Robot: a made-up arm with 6 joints. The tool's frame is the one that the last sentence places. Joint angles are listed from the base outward.
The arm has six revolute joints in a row. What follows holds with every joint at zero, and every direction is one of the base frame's.
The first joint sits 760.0 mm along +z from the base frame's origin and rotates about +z.
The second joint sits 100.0 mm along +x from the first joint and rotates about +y.
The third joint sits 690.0 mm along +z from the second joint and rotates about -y.
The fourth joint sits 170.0 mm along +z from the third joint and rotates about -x.
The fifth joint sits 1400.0 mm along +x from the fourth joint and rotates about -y.
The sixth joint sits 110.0 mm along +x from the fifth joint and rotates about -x.
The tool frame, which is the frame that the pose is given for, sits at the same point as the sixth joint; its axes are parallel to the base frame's.
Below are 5 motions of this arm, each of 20 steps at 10 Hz.
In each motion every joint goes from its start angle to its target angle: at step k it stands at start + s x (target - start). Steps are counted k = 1, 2, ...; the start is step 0. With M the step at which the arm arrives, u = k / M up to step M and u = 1 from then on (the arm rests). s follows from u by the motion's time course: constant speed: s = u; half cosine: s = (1 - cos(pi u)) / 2; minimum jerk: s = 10 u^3 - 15 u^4 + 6 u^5.
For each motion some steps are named. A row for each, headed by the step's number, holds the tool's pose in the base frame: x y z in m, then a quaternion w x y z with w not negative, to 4 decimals.
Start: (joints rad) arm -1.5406 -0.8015 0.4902 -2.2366 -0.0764 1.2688
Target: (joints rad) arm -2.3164 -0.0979 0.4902 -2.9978 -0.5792 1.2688
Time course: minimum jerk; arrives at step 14
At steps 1, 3, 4, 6, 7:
1: 0.0028 0.1439 2.7401 0.7200 -0.1239 -0.6285 -0.2669
3: 0.0105 0.0538 2.7499 0.7250 -0.1147 -0.6219 -0.2727
4: 0.0077 -0.0489 2.7560 0.7287 -0.1038 -0.6167 -0.2791
6: -0.0722 -0.3425 2.7433 0.7268 -0.0722 -0.6151 -0.2970
7: -0.1673 -0.4982 2.7144 0.7169 -0.0564 -0.6237 -0.3063

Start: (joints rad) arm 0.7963 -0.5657 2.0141 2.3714 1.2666 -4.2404
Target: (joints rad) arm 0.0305 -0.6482 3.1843 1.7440 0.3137 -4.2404
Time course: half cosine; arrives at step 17
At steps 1, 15, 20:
1: -1.1374 -1.0433 2.0119 0.4049 0.3642 -0.1760 0.8201
15: -1.4147 -0.0432 0.2732 0.0342 -0.3089 -0.3685 0.8761
20: -1.3719 -0.0084 0.2247 0.0260 -0.3338 -0.3521 0.8741

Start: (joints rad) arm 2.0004 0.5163 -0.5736 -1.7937 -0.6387 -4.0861
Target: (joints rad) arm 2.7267 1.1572 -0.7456 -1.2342 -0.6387 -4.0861
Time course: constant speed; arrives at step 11
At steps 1, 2, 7, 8, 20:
1: -0.6421 1.0518 0.0442 0.1216 -0.3592 0.1913 0.9053
2: -0.6744 0.9496 -0.0319 0.0653 -0.3966 0.1919 0.8953
7: -0.6305 0.4253 -0.3175 0.2159 0.5568 -0.1700 -0.7839
8: -0.5828 0.3311 -0.3537 0.2695 0.5825 -0.1618 -0.7496
20: -0.3791 0.0993 -0.4181 0.4186 0.6452 -0.1335 -0.6250

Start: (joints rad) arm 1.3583 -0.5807 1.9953 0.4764 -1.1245 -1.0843
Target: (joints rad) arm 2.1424 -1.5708 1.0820 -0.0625 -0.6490 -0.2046
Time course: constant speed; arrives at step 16
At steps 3, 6, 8, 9, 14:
3: -0.0741 -1.6606 1.9498 0.3454 0.7331 -0.2697 0.5200
6: 0.1677 -1.7556 1.8368 0.3083 0.7202 -0.2935 0.5479
8: 0.3424 -1.7883 1.7523 0.2791 0.7177 -0.3098 0.5576
9: 0.4322 -1.7947 1.7077 0.2637 0.7184 -0.3177 0.5598
14: 0.8828 -1.7217 1.4679 0.1842 0.7407 -0.3482 0.5442

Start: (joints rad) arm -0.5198 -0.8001 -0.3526 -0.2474 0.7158 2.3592
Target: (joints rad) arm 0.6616 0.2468 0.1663 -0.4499 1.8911 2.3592
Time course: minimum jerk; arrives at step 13
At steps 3, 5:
3: 0.8219 -0.3902 2.0885 0.3084 -0.7269 -0.0405 -0.6122
5: 1.0663 -0.2187 2.0383 0.3712 -0.6723 -0.1246 -0.6283

